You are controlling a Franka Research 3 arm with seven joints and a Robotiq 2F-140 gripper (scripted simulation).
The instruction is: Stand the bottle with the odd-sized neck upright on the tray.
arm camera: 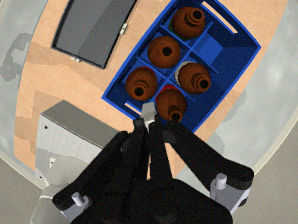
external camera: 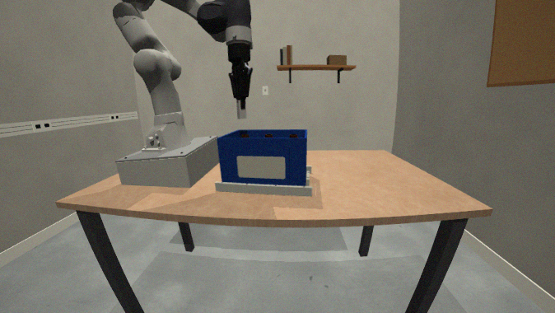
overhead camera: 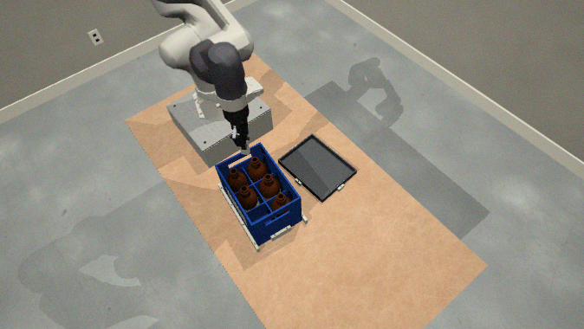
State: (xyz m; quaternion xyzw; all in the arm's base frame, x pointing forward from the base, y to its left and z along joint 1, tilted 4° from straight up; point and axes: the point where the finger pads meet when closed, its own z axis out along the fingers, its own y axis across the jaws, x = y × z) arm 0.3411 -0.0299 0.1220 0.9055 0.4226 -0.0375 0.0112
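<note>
The bottle lies 60 mm to the right of my hand and 170 mm below it. The rest, counted from my hand: blue crate 90 mm ahead, 10 mm to the right, 170 mm below; dark grey tray 60 mm ahead, 250 mm to the left, 250 mm below.
</note>
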